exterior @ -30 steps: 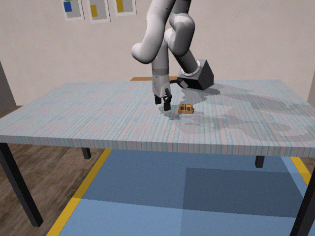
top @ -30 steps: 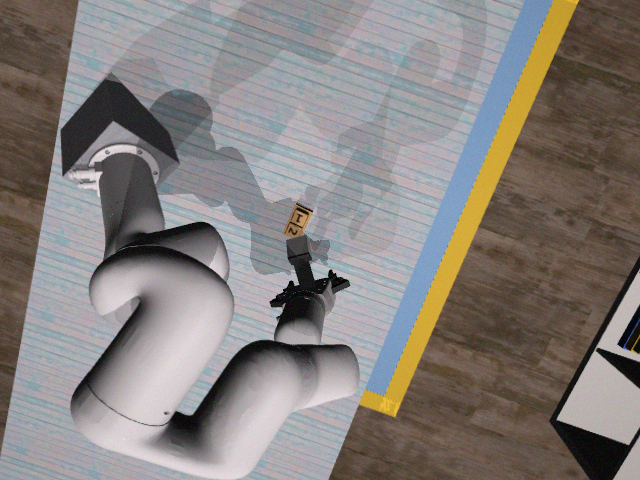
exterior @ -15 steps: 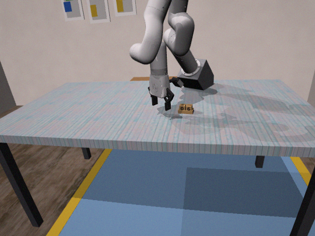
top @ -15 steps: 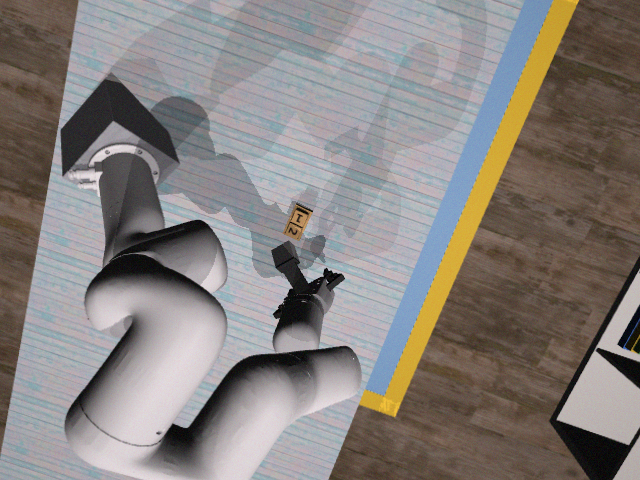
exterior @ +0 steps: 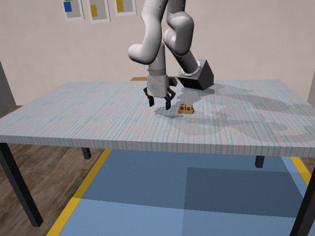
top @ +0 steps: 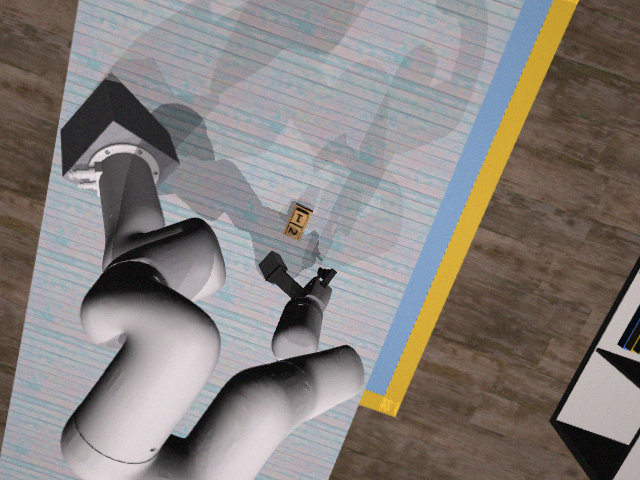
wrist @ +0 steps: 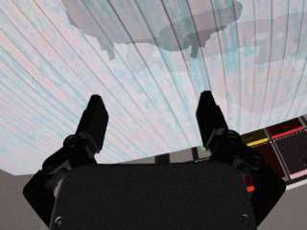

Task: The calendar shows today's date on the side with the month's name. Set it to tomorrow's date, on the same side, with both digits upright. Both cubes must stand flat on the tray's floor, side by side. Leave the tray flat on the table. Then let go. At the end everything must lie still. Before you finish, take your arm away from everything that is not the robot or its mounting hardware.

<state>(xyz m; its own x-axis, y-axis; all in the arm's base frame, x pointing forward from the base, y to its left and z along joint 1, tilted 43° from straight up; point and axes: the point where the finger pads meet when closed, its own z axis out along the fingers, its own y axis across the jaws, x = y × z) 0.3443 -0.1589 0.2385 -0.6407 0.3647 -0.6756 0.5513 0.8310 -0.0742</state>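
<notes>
Right now the wooden digit cube is 150 mm to the left of my hand, 40 mm below it and 30 mm behind it. The rest, counted from my hand: wooden calendar tray 140 mm to the left, 60 mm below, 40 mm behind.
</notes>
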